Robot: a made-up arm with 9 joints.
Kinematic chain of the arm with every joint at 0, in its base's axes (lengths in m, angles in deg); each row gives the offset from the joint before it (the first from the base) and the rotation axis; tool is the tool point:
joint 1: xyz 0 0 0.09 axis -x
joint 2: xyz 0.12 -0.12 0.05 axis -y
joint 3: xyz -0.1 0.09 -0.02 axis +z
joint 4: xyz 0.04 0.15 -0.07 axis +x
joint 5: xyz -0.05 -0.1 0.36 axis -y
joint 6: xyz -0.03 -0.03 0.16 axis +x
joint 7: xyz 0.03 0.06 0 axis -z
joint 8: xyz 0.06 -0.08 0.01 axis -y
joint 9: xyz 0 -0.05 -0.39 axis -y
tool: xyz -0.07 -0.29 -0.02
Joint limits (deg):
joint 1: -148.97..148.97
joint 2: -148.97..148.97
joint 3: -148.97..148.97
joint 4: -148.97..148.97
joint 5: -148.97..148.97
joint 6: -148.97..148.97
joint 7: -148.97..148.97
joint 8: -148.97..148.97
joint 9: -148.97..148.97
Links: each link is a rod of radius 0.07 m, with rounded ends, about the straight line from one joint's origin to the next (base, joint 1, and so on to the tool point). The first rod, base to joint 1, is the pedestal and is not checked.
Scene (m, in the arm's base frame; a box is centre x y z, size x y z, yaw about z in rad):
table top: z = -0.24
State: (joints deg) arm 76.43 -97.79 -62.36 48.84 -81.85 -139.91 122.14 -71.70 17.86
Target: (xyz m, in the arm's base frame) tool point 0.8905 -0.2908 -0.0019
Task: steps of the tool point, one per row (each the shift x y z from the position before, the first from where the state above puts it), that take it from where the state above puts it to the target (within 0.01 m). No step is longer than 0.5 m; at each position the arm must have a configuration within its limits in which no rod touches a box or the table.
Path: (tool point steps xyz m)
1: 0.4185 -0.0590 0.0435
2: 0.3532 -0.2488 -0.0643
3: 0.1822 -0.3713 -0.1704
4: -0.0501 -0.3867 -0.2378

